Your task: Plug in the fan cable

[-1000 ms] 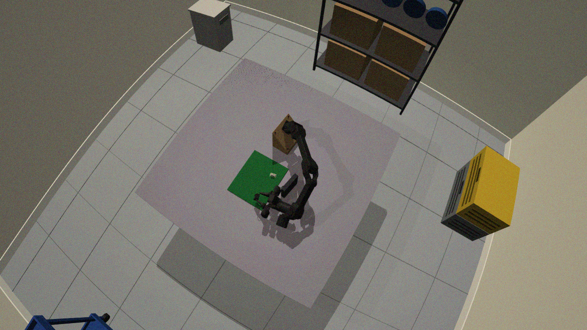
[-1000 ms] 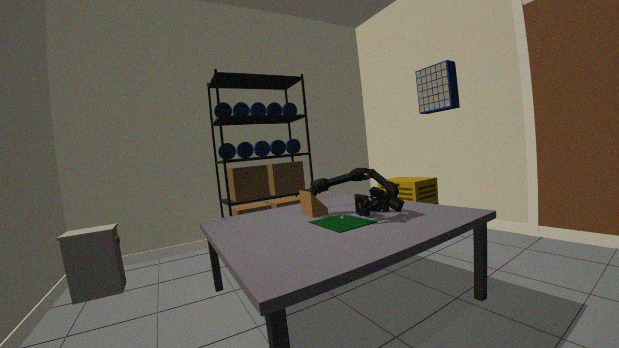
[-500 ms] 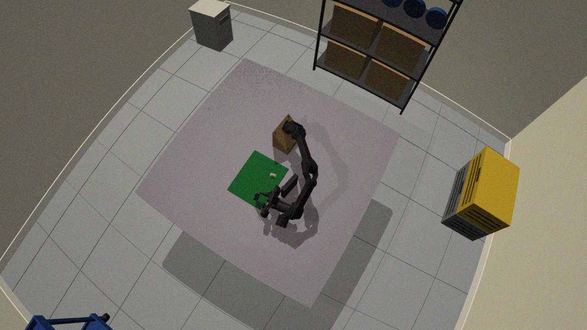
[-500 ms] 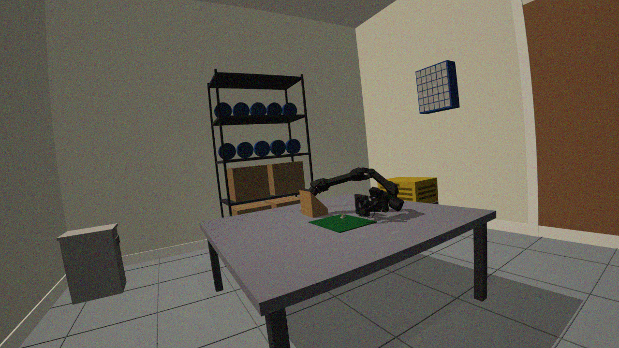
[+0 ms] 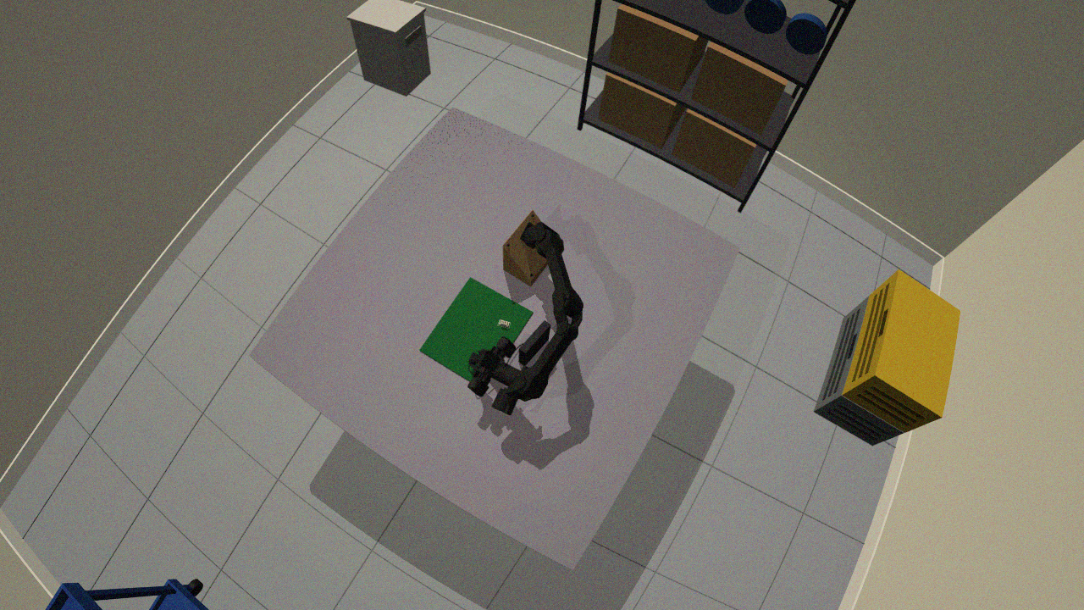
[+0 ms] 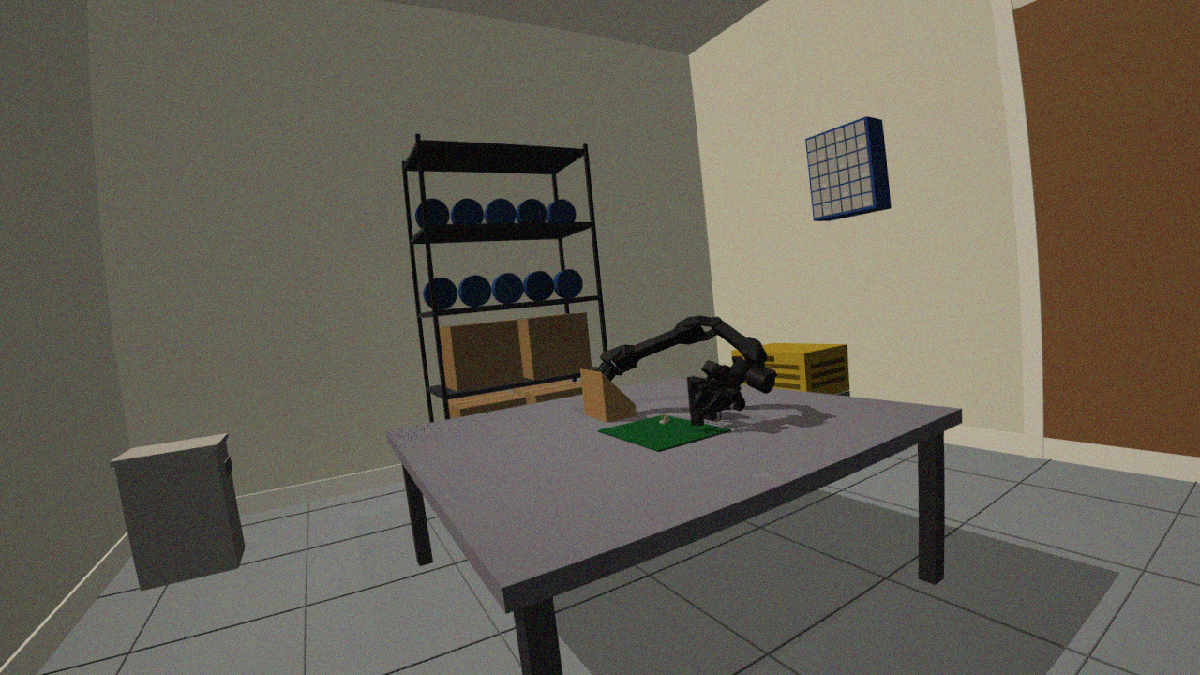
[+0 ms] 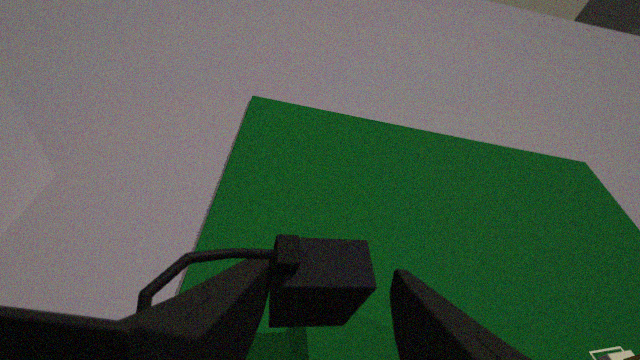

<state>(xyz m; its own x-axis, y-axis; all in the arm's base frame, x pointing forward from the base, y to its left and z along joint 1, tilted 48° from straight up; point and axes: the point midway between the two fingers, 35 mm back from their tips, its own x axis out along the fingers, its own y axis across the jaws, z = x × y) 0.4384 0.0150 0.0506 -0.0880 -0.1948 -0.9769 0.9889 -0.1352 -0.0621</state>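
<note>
Now: the black cable 3 cm ahead of my gripper tip and 1 cm to the left of it. Also, from my gripper tip: pale fan header: 16 cm behind, 6 cm below, 2 cm to the left; black fan: 14 cm to the left, 12 cm behind; green board: 10 cm behind, 7 cm below, 5 cm to the right.
</note>
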